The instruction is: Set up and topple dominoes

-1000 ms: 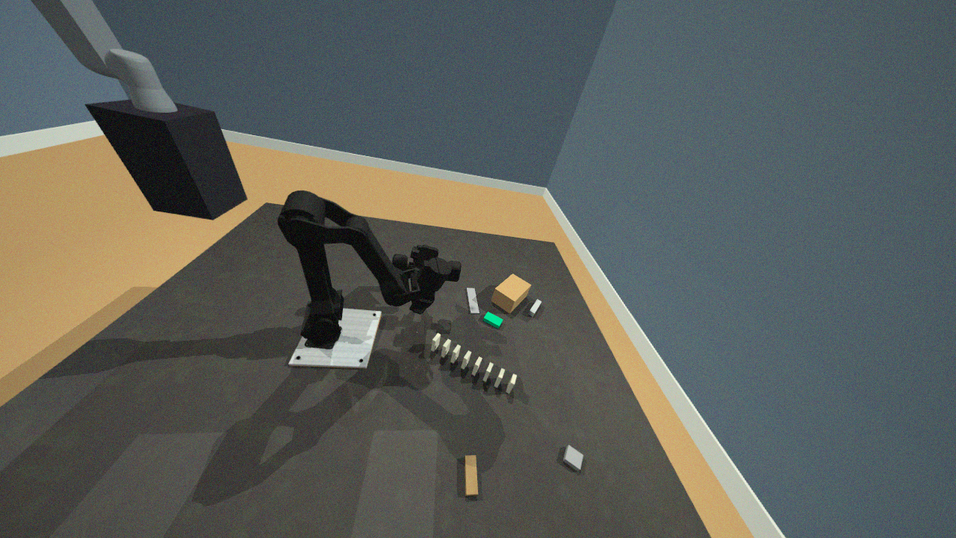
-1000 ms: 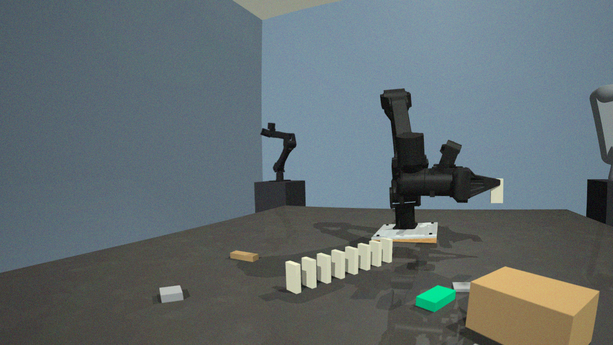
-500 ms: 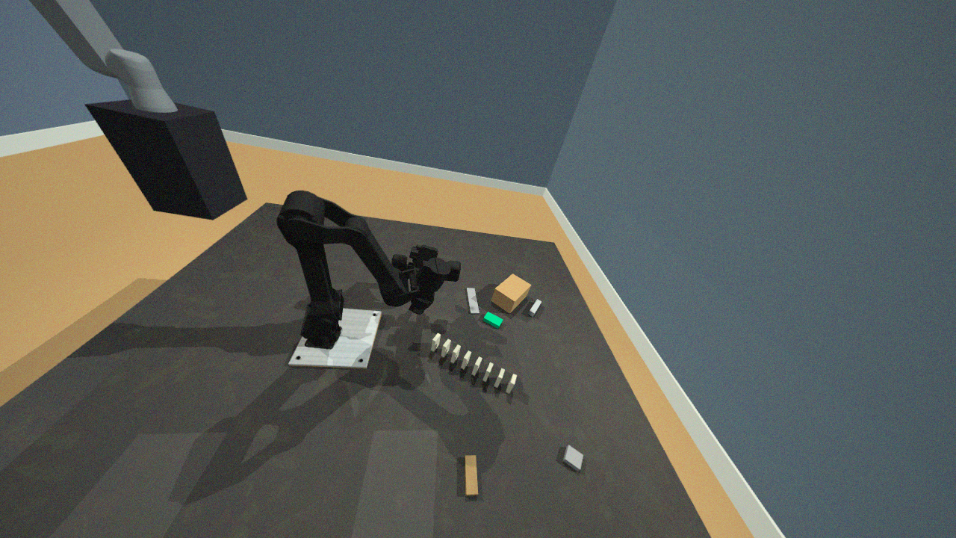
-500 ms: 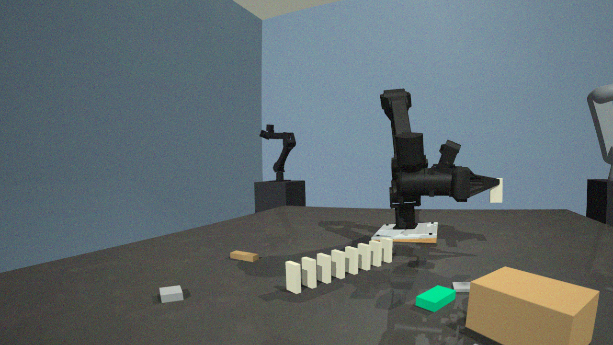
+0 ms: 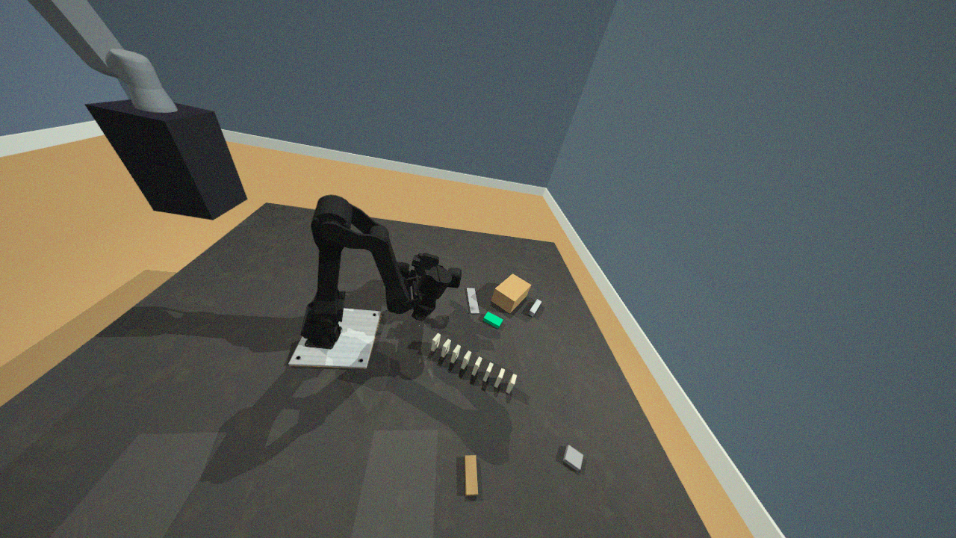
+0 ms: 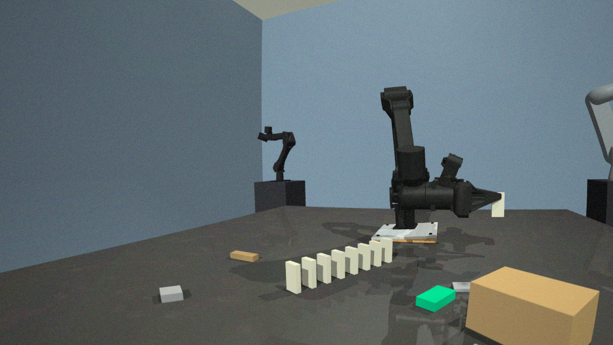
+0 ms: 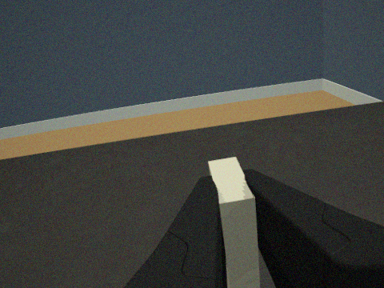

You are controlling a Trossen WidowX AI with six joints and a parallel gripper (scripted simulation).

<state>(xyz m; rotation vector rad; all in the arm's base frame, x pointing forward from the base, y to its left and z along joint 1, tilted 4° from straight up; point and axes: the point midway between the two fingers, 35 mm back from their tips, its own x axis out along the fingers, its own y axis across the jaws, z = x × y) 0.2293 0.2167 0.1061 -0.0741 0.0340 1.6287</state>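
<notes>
The flat grey strip lies 160 mm ahead of my gripper tip, 30 mm to the right of it and 130 mm below it. Round my gripper tip: green block: 230 mm ahead, 110 mm to the right, 120 mm below; then tan box: 290 mm ahead, 10 mm to the left, 100 mm below; then tan bar: 160 mm ahead, 510 mm to the right, 130 mm below.
</notes>
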